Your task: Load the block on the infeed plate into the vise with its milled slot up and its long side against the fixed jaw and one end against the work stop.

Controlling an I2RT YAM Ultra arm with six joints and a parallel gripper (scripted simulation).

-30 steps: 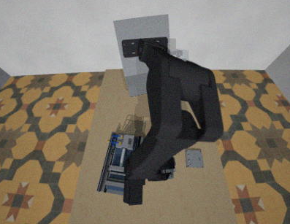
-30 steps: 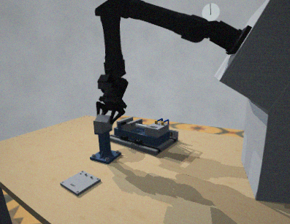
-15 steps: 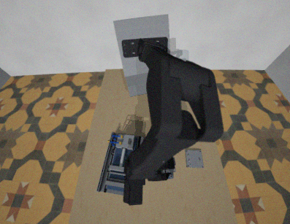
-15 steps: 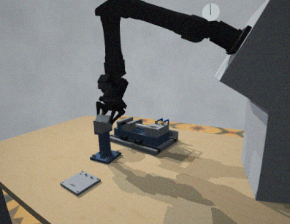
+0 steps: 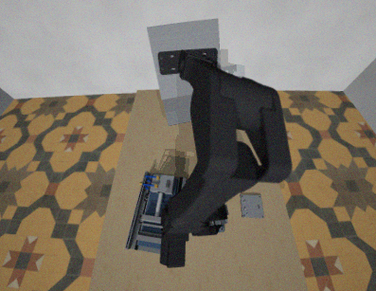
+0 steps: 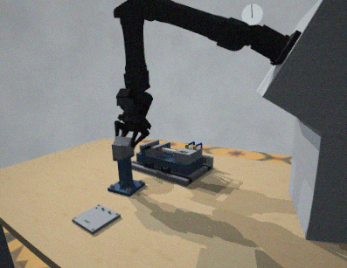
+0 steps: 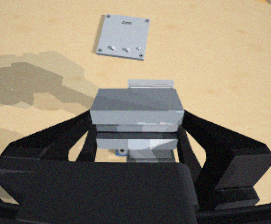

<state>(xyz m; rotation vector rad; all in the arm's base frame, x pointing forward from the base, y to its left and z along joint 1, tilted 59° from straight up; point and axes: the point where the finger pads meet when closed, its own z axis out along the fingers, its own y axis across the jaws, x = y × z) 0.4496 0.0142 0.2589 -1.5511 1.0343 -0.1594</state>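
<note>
Right now my hand is 100 mm above the V-block post and 10 mm short of it. The rest, counted from my hand: air cylinder rod 200 mm to the right, 80 mm below, 60 mm behind; then part right at my hand; then work stop 180 mm to the right, 70 mm below, 30 mm ahead.
</note>
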